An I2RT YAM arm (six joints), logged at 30 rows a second.
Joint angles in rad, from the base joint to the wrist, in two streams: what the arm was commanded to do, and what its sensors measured. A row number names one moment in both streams.
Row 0, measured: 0.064 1.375 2.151 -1.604 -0.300 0.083
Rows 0 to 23, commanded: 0.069 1.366 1.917 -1.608 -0.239 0.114; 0.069 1.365 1.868 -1.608 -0.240 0.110; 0.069 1.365 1.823 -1.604 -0.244 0.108; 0.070 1.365 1.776 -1.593 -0.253 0.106; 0.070 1.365 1.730 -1.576 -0.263 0.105; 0.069 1.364 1.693 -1.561 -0.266 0.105; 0.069 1.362 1.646 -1.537 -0.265 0.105; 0.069 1.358 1.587 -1.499 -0.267 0.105; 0.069 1.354 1.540 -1.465 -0.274 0.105; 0.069 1.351 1.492 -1.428 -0.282 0.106; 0.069 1.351 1.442 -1.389 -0.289 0.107; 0.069 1.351 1.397 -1.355 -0.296 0.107; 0.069 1.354 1.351 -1.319 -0.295 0.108; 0.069 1.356 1.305 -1.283 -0.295 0.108; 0.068 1.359 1.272 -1.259 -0.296 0.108; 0.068 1.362 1.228 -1.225 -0.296 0.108; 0.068 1.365 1.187 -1.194 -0.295 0.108; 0.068 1.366 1.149 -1.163 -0.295 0.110; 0.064 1.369 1.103 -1.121 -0.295 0.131; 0.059 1.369 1.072 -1.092 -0.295 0.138; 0.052 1.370 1.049 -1.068 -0.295 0.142; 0.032 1.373 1.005 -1.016 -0.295 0.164; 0.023 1.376 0.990 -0.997 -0.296 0.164; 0.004 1.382 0.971 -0.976 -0.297 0.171
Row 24, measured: 0.049 1.374 1.031 -1.020 -0.284 0.126
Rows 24 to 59, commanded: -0.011 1.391 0.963 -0.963 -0.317 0.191; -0.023 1.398 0.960 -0.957 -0.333 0.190; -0.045 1.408 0.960 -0.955 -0.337 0.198; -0.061 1.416 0.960 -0.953 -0.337 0.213; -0.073 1.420 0.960 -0.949 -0.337 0.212; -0.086 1.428 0.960 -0.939 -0.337 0.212; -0.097 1.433 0.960 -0.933 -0.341 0.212; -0.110 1.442 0.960 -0.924 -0.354 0.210; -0.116 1.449 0.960 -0.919 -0.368 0.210; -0.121 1.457 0.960 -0.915 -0.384 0.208; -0.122 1.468 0.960 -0.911 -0.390 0.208; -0.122 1.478 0.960 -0.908 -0.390 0.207; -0.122 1.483 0.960 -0.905 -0.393 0.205; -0.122 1.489 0.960 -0.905 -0.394 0.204; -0.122 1.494 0.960 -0.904 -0.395 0.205; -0.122 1.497 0.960 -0.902 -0.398 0.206; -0.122 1.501 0.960 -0.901 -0.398 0.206; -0.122 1.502 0.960 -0.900 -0.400 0.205; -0.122 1.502 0.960 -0.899 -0.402 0.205; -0.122 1.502 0.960 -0.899 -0.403 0.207; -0.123 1.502 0.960 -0.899 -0.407 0.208; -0.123 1.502 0.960 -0.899 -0.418 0.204; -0.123 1.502 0.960 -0.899 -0.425 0.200; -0.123 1.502 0.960 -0.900 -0.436 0.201; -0.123 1.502 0.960 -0.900 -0.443 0.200; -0.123 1.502 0.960 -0.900 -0.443 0.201; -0.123 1.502 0.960 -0.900 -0.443 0.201; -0.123 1.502 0.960 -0.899 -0.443 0.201; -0.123 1.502 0.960 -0.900 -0.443 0.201; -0.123 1.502 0.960 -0.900 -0.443 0.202; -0.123 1.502 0.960 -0.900 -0.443 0.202; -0.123 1.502 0.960 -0.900 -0.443 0.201; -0.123 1.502 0.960 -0.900 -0.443 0.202; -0.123 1.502 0.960 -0.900 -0.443 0.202; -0.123 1.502 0.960 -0.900 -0.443 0.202; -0.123 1.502 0.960 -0.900 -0.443 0.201
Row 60, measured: -0.120 1.491 0.960 -0.903 -0.419 0.194
